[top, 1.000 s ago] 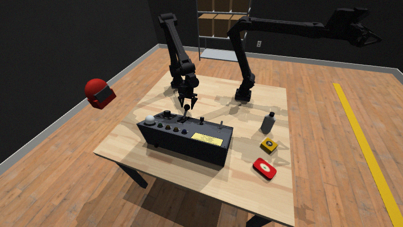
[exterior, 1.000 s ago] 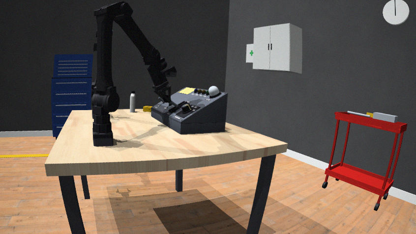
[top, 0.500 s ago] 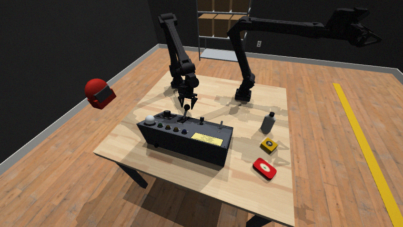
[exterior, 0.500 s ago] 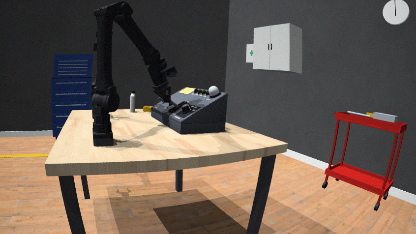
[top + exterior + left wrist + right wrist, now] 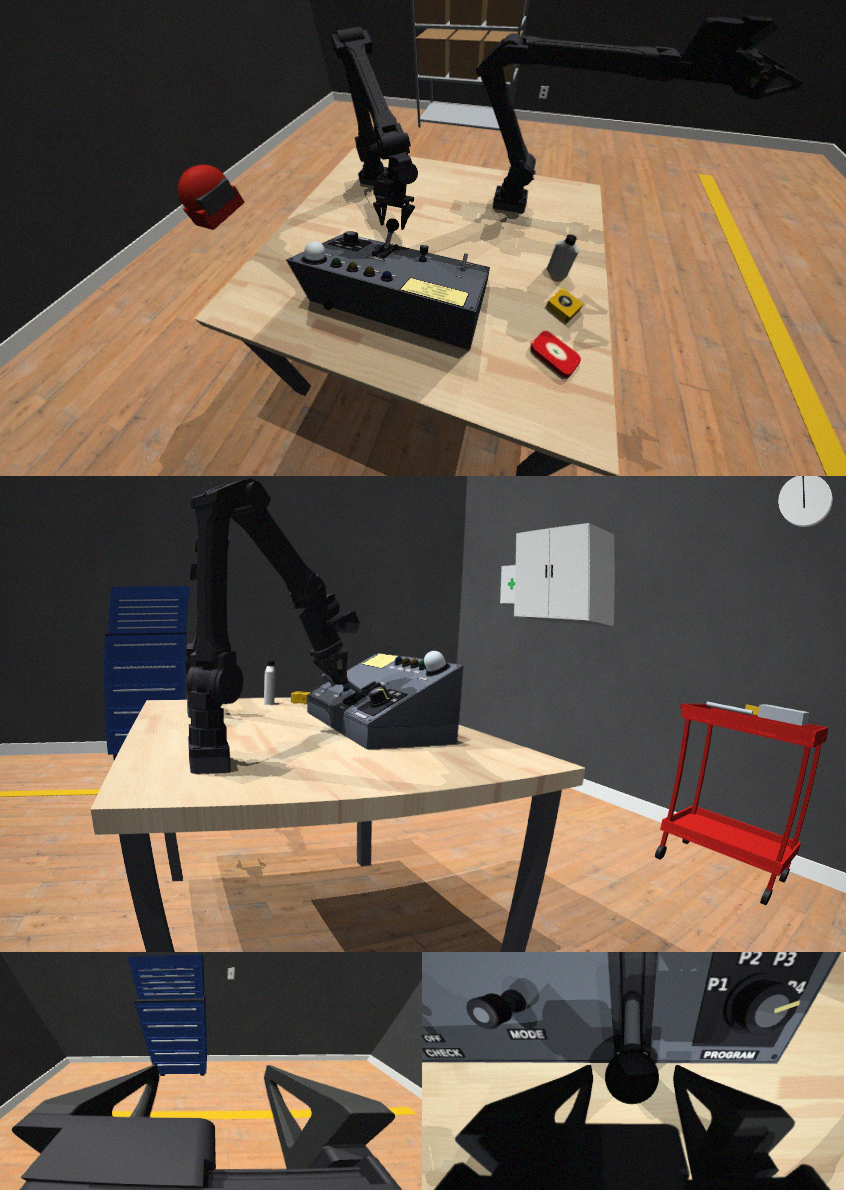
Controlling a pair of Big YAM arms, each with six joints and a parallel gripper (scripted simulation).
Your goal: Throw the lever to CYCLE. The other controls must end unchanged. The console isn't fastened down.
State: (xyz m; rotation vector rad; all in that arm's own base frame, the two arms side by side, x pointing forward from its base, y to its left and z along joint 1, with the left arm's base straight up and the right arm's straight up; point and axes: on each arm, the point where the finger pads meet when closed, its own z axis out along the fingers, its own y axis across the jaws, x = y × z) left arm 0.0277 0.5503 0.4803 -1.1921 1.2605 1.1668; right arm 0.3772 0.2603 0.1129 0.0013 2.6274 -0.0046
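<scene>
The black ball-topped lever lies 4 cm ahead of my right hand and 3 cm below it. The rest, counted from my right hand: program dial (13 cm to the right, 7 cm ahead, 4 cm below); then mode knob (12 cm to the left, 6 cm ahead, 4 cm below); then check toggle (24 cm to the left, 6 cm ahead, 3 cm below).
</scene>
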